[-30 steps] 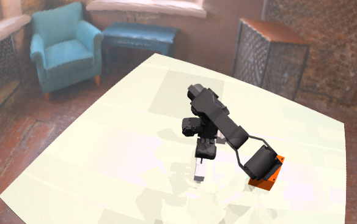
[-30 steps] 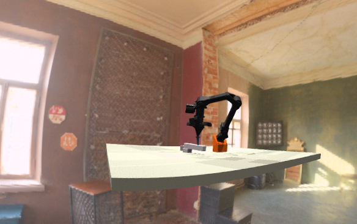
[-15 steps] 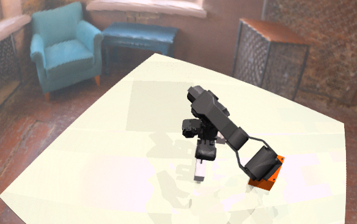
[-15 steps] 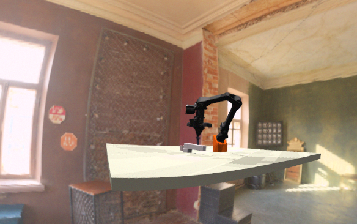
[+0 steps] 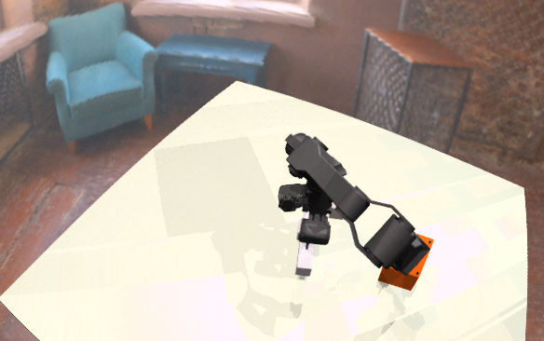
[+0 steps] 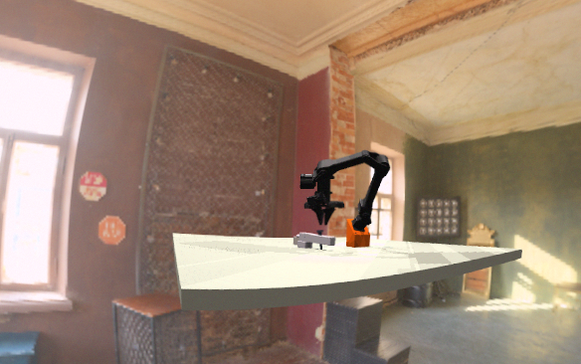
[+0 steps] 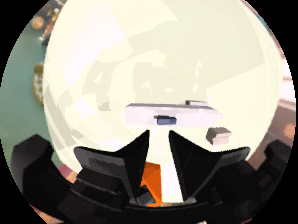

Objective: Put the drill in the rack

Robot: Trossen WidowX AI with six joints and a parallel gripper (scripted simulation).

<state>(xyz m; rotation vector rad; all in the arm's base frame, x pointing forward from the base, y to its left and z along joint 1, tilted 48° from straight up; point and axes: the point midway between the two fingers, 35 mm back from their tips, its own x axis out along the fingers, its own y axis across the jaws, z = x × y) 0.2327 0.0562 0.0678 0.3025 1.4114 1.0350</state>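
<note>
Right now the blue key is 1 cm ahead of my gripper tip, 1 cm to the right of it and 6 cm below it. The rest, counted from my gripper tip: grey rack: 2 cm ahead, 21 cm to the right, 9 cm below; then drill: 4 cm ahead, 7 cm to the right, 6 cm below; then grey block: 2 cm ahead, 3 cm to the right, 7 cm below.
</note>
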